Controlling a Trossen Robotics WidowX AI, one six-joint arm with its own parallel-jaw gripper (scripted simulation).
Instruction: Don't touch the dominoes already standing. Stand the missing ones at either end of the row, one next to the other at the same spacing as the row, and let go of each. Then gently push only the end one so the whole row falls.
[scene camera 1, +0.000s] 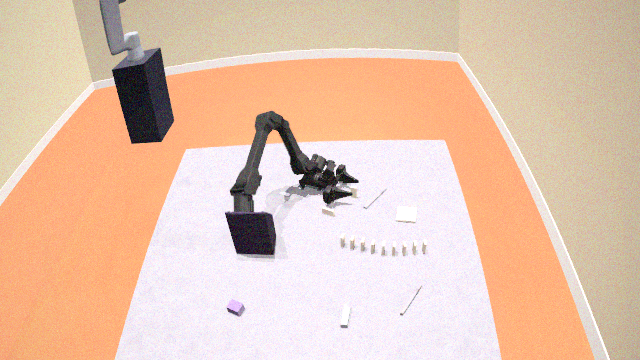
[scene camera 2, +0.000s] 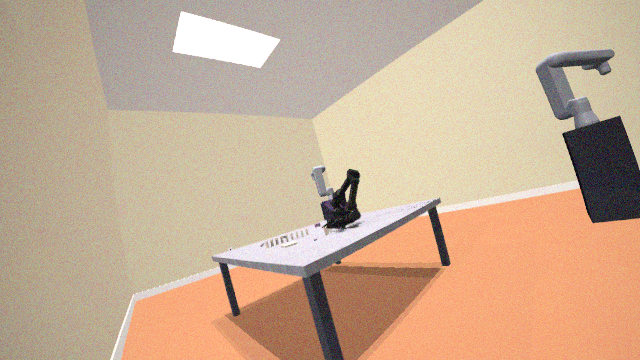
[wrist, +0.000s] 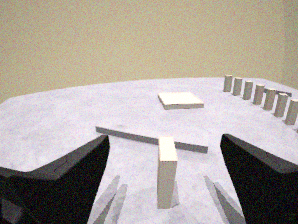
The gripper (scene camera 1: 355, 187) is open, with nothing in its grasp.
The gripper is seen too in the wrist view (wrist: 166, 141).
